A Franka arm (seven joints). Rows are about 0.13 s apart.
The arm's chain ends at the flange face. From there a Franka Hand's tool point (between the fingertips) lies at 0.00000 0.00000 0.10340 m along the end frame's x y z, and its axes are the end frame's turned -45 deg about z.
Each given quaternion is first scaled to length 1.
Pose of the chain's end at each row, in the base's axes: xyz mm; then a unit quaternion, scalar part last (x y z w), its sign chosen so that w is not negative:
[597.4, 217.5, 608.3, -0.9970, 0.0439, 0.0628, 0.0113]
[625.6, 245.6, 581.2, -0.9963, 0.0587, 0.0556, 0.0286]
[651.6, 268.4, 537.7, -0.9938, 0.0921, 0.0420, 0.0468]
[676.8, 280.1, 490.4, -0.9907, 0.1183, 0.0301, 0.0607]
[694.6, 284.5, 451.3, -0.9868, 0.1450, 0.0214, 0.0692]
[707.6, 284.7, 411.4, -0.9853, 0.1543, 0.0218, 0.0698]
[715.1, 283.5, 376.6, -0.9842, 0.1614, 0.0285, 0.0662]
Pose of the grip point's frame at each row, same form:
[584.6, 220.4, 505.7, -0.9379, -0.3410, 0.0537, 0.0345]
[614.5, 252.2, 478.6, -0.9429, -0.3270, 0.0404, 0.0477]
[643.9, 278.8, 435.1, -0.9534, -0.2952, 0.0209, 0.0593]
[672.1, 293.3, 387.9, -0.9605, -0.2698, 0.0046, 0.0676]
[692.3, 299.3, 349.0, -0.9672, -0.2437, -0.0067, 0.0721]
[705.4, 299.6, 309.1, -0.9694, -0.2345, -0.0066, 0.0728]
[711.5, 297.9, 274.3, -0.9711, -0.2275, 0.0010, 0.0721]

